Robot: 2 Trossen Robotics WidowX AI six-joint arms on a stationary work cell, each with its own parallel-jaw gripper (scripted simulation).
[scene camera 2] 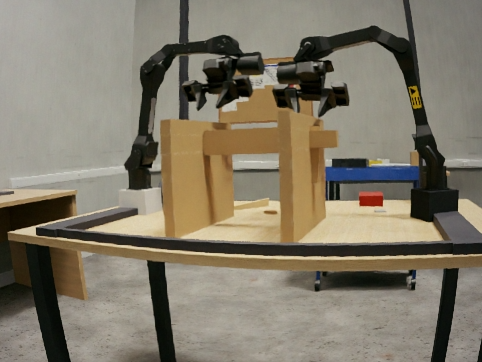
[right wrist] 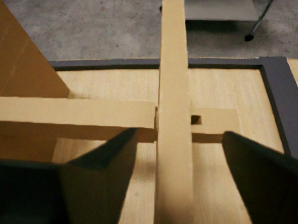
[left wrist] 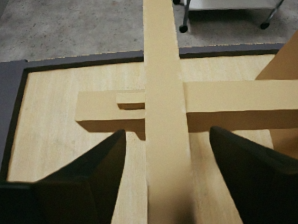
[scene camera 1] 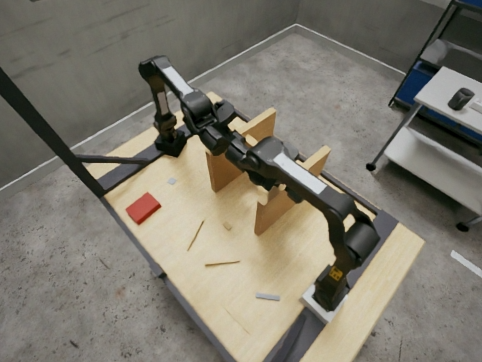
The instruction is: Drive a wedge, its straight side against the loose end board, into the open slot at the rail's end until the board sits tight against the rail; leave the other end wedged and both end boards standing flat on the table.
Labels:
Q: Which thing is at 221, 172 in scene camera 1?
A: An end board.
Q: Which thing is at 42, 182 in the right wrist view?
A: My right gripper.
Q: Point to a dark raised border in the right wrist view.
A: At 142, 63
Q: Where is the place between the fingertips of my left gripper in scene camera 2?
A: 307, 116

